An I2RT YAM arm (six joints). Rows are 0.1 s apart.
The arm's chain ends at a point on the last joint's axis. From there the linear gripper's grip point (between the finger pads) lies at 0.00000 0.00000 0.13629 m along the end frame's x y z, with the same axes.
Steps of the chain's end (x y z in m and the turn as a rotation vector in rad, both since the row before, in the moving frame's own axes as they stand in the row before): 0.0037 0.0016 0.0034 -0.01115 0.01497 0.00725; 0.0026 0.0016 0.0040 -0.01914 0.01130 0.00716; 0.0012 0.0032 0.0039 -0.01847 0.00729 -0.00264; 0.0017 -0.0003 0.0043 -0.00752 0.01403 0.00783; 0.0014 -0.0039 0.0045 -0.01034 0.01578 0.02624; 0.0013 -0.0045 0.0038 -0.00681 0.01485 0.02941; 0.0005 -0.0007 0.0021 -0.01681 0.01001 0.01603
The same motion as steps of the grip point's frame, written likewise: 0.0057 0.0031 0.0034 -0.01115 0.01497 0.00725; 0.0041 0.0042 0.0040 -0.01914 0.01130 0.00716; 0.0022 0.0057 0.0039 -0.01847 0.00729 -0.00264; 0.0036 0.0007 0.0043 -0.00752 0.01403 0.00783; 0.0035 -0.0025 0.0045 -0.01034 0.01578 0.02624; 0.0033 -0.0035 0.0038 -0.00681 0.01485 0.02941; 0.0018 0.0016 0.0021 -0.01681 0.01001 0.01603
